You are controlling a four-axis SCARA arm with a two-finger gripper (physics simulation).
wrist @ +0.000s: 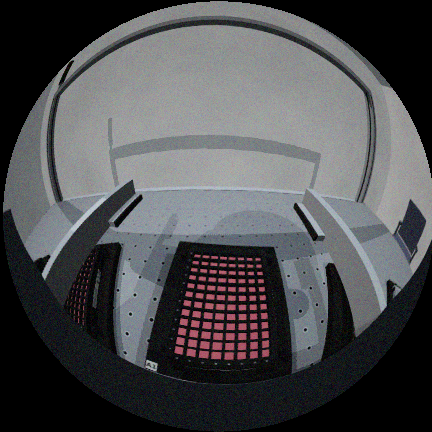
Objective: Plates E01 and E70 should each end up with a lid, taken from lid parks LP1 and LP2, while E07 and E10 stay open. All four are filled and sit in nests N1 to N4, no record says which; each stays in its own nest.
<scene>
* my gripper: 216, 189
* nest N3: 159, 331
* nest N2: 104, 307
</scene>
